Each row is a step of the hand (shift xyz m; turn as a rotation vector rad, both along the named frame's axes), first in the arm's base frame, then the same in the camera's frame.
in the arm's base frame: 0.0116 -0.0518 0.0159 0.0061 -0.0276 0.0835
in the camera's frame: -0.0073 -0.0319 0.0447 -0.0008 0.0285 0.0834
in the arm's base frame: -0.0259 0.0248 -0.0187 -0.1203 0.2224 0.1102
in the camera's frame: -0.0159 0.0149 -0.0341 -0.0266 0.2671 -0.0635
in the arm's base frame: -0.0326 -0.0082 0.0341 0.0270 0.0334 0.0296
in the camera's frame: -0.0319 0.0248 0.0257 0.0385 0.0339 0.0094
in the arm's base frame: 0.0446 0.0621 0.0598 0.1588 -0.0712 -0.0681
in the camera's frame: 0.0666 0.0677 0.0201 0.1191 -0.1430 0.0170
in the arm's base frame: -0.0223 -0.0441 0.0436 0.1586 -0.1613 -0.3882
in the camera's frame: -0.0349 0.0011 0.0559 0.0728 -0.4027 -0.1855
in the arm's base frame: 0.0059 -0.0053 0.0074 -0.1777 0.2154 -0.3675
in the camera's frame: 0.0039 -0.0012 0.0101 -0.1026 -0.0094 -0.4499
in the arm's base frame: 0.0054 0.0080 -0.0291 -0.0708 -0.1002 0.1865
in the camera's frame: 0.0067 -0.0135 -0.0267 -0.0945 0.0617 0.1926
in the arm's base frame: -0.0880 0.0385 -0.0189 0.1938 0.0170 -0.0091
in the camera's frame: -0.0687 0.0442 -0.0539 0.1862 -0.0537 0.0196
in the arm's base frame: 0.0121 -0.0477 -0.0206 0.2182 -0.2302 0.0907
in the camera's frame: -0.0069 -0.0512 0.0134 0.1234 -0.1818 0.2461
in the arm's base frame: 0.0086 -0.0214 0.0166 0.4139 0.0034 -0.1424
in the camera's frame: 0.0009 -0.0083 0.0272 0.3805 -0.2131 -0.0368
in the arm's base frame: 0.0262 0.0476 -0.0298 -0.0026 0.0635 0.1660
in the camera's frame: 0.0404 0.0086 -0.0462 0.0276 0.1478 0.0948
